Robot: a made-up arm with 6 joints. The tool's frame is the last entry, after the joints.
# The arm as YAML. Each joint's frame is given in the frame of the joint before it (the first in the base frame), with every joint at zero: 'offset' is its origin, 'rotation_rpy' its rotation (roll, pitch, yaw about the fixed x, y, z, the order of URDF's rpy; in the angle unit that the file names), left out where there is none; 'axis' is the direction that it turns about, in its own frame. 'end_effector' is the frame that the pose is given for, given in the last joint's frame.
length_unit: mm
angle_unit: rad
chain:
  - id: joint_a
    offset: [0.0, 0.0, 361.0]
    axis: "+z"
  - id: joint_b
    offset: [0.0, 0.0, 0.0]
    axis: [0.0, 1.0, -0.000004]
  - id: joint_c
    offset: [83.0, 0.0, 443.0]
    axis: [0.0, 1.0, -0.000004]
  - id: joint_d
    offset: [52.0, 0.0, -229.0]
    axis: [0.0, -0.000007, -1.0]
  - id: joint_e
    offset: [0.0, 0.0, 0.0]
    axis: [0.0, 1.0, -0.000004]
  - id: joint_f
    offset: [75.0, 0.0, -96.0]
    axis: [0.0, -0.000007, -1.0]
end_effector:
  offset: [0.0, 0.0, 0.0]
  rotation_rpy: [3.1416, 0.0, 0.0]
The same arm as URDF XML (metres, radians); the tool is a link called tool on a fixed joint. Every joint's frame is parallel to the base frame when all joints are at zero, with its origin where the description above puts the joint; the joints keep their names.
<robot name="arm">
<link name="base_link"/>
<link name="link1"/>
<link name="link2"/>
<link name="link3"/>
<link name="link4"/>
<link name="link5"/>
<link name="link6"/>
<link name="tool"/>
<joint name="joint_a" type="continuous"><parent link="base_link"/><child link="link1"/><origin xyz="0 0 0.361" rpy="0 0 0"/><axis xyz="0 0 1"/></joint>
<joint name="joint_b" type="continuous"><parent link="link1"/><child link="link2"/><origin xyz="0 0 0" rpy="0 0 0"/><axis xyz="0 1 0"/></joint>
<joint name="joint_c" type="continuous"><parent link="link2"/><child link="link3"/><origin xyz="0.083 0 0.443" rpy="0 0 0"/><axis xyz="0 1 0"/></joint>
<joint name="joint_d" type="continuous"><parent link="link3"/><child link="link4"/><origin xyz="0.052 0 -0.229" rpy="0 0 0"/><axis xyz="0 0 -1"/></joint>
<joint name="joint_e" type="continuous"><parent link="link4"/><child link="link5"/><origin xyz="0 0 0" rpy="0 0 0"/><axis xyz="0 1 0"/></joint>
<joint name="joint_f" type="continuous"><parent link="link5"/><child link="link6"/><origin xyz="0.075 0 -0.096" rpy="0 0 0"/><axis xyz="0 0 -1"/></joint>
<joint name="tool_fixed" type="fixed"><parent link="link6"/><child link="tool"/><origin xyz="0 0 0" rpy="-3.1416 0 0"/></joint>
</robot>

